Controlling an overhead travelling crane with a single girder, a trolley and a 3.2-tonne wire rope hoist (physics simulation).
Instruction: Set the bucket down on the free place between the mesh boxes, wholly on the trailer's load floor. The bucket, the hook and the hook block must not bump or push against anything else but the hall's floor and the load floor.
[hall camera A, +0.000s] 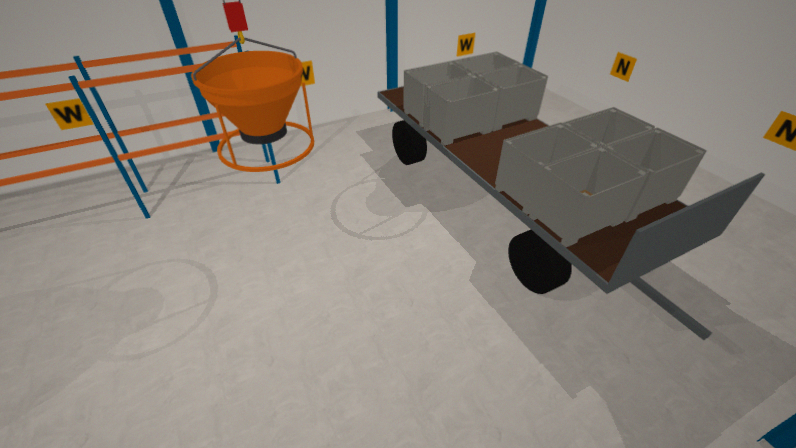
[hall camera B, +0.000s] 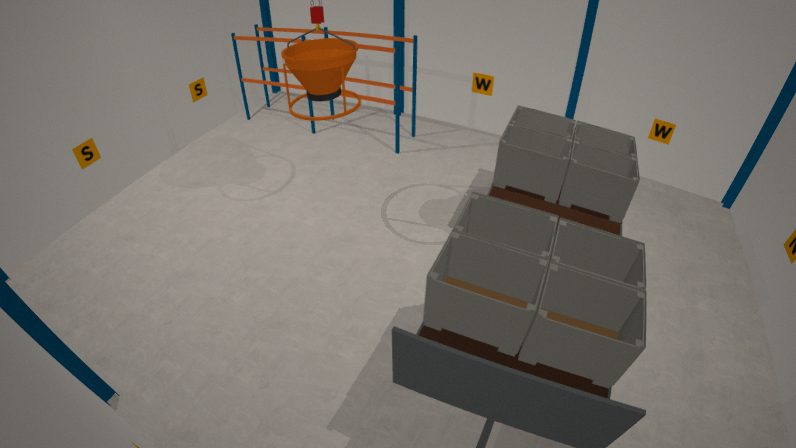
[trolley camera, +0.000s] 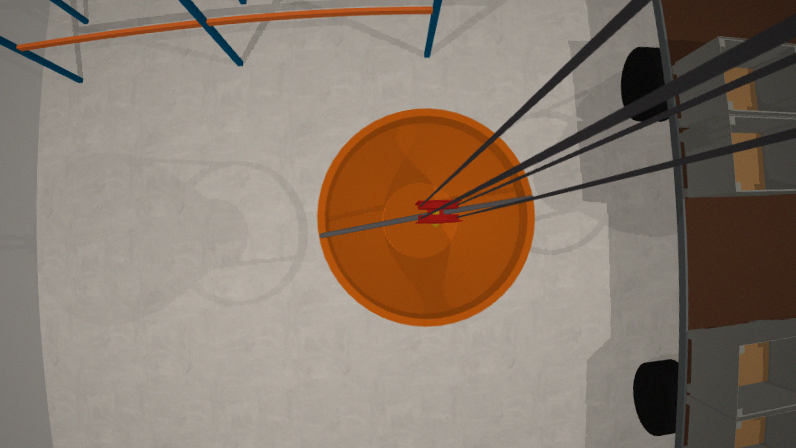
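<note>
The orange bucket (hall camera A: 250, 102) (hall camera B: 320, 69) (trolley camera: 356, 272) hangs upright in the air by its grey bail, beside the trailer. The hook (hall camera A: 241, 37) (hall camera B: 317, 26) holds the bail, under the red hook block (hall camera A: 235, 16) (hall camera B: 316, 14) (trolley camera: 431, 219). In the trolley view the trailer's brown load floor (hall camera A: 481, 155) (hall camera B: 590, 217) (trolley camera: 740, 261) lies to the right of the bucket, with hall floor between them. The free place lies between the far grey mesh boxes (hall camera A: 462, 114) (hall camera B: 529, 161) and the near mesh boxes (hall camera A: 573, 194) (hall camera B: 479, 311). Boxes partly hide it in hall camera B.
A rack with blue posts (hall camera A: 109, 146) (hall camera B: 397, 133) and orange rails stands behind the bucket in hall camera B; one orange rail (trolley camera: 334, 13) crosses the top of the trolley view. The trailer's grey headboard (hall camera A: 690, 233) (hall camera B: 501, 384) stands beyond the near boxes. Blue columns stand along the walls.
</note>
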